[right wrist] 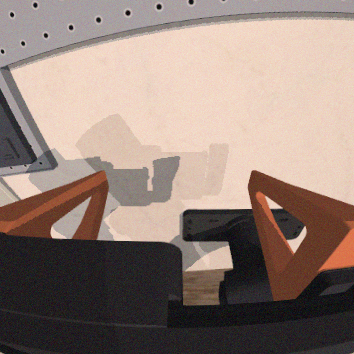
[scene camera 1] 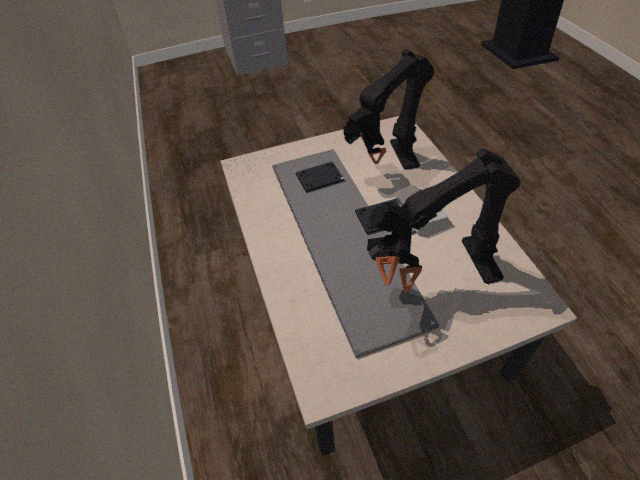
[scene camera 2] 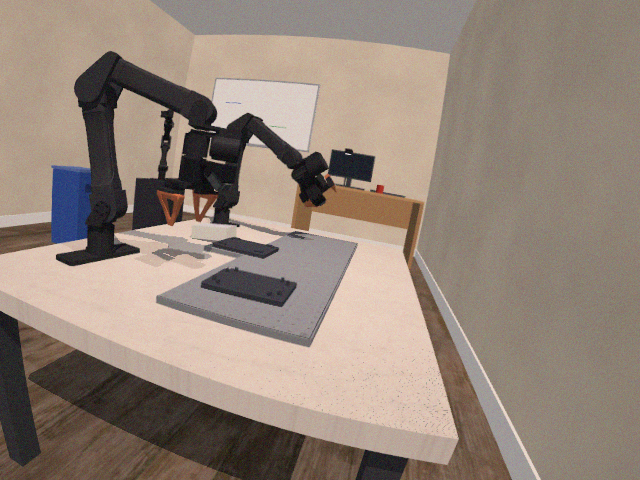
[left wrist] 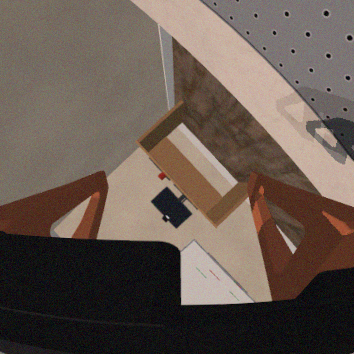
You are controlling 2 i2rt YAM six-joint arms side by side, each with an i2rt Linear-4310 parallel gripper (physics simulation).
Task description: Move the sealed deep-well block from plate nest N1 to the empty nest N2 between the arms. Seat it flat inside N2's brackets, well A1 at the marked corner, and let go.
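Seen in the pictures: left gripper, between the fingertips: point(scene camera 1: 397, 288) point(scene camera 2: 326, 198) point(left wrist: 177, 178); right gripper, between the fingertips: point(right wrist: 177, 178) point(scene camera 1: 372, 156) point(scene camera 2: 185, 223); left arm's base, origin of its link: point(scene camera 1: 481, 259); right arm's base, origin of its link: point(right wrist: 244, 223) point(scene camera 1: 404, 153) point(scene camera 2: 100, 255).
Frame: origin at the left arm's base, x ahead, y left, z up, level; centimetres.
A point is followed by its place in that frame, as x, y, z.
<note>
A dark nest plate point(scene camera 1: 320, 176) @[45.2, -53.2, 2.5] point(scene camera 2: 249, 287) @[46.6, -56.7, 2.5] with small upright pegs lies on the grey perforated board; no block shows on it. A second dark plate point(scene camera 1: 368, 219) @[33.3, -25.6, 2.5] point(scene camera 2: 245, 247) @[29.3, -29.4, 2.5] lies at the board's inner edge, partly hidden by the left arm in scene camera 1. A pale box-shaped block point(scene camera 2: 213, 231) @[14.5, -24.9, 3.7] stands beyond it on the table; its wells and the A1 corner cannot be made out. My right gripper point(scene camera 1: 373, 155) @[24.4, -50.6, 10.2] point(scene camera 2: 185, 222) @[24.4, -50.6, 10.2] point(right wrist: 177, 178) @[24.4, -50.6, 10.2] is open and empty above the table beside the board. My left gripper point(scene camera 1: 398, 287) @[37.3, 15.6, 17.6] point(scene camera 2: 323, 192) @[37.3, 15.6, 17.6] point(left wrist: 177, 178) @[37.3, 15.6, 17.6] is open and empty, high near the board's far end from the pegged nest.
The grey board point(scene camera 1: 330, 258) @[50.5, -12.3, 1.3] point(scene camera 2: 315, 289) @[56.1, -44.6, 1.3] runs along the pale table point(scene camera 1: 279, 310) @[70.8, 3.2, 0.0] point(scene camera 2: 372, 330) @[70.7, -54.6, 0.0]. The left arm point(scene camera 1: 449, 198) @[19.1, 2.0, 35.3] reaches over the middle of the table. A desk point(scene camera 2: 361, 204) point(left wrist: 182, 172) with a monitor stands beyond the table.
</note>
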